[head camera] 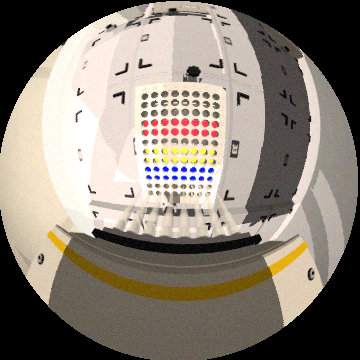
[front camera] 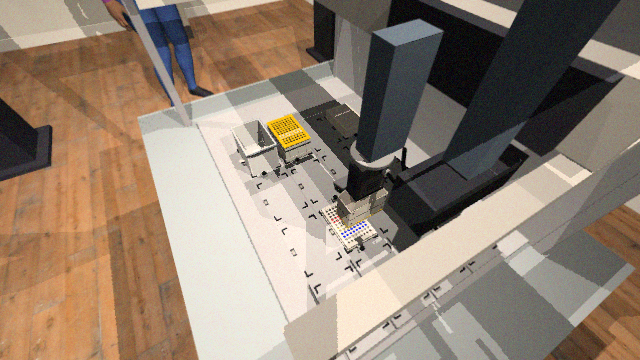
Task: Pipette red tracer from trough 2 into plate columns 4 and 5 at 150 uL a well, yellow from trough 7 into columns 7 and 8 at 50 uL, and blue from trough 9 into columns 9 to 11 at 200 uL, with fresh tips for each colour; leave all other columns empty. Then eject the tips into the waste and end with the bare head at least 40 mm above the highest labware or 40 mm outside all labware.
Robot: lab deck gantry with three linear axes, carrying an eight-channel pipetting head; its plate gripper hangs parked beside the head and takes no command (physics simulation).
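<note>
The eight-channel head (front camera: 365, 207) (head camera: 175, 280) is low over the white well plate (front camera: 356, 243) (head camera: 139, 115). In the head view, columns 4 and 5 are red, 7 and 8 yellow, and 9 and 10 blue; columns 1 to 3, 6 and 12 show no colour. Column 11 looks pale, partly behind the tips. The clear tips (head camera: 175, 220) show no blue; their ends are hard to make out near the plate's last columns. The trough block (front camera: 345, 120) stands in shadow, its liquids unreadable. The parked plate gripper's fingers cannot be made out.
The yellow tip rack (front camera: 288, 131) stands beside the open waste bin (front camera: 262, 160) at the back left of the deck. The dark gantry carriage (front camera: 440, 190) is right of the head. A pale front rail (front camera: 425, 260) edges the deck. A person stands behind.
</note>
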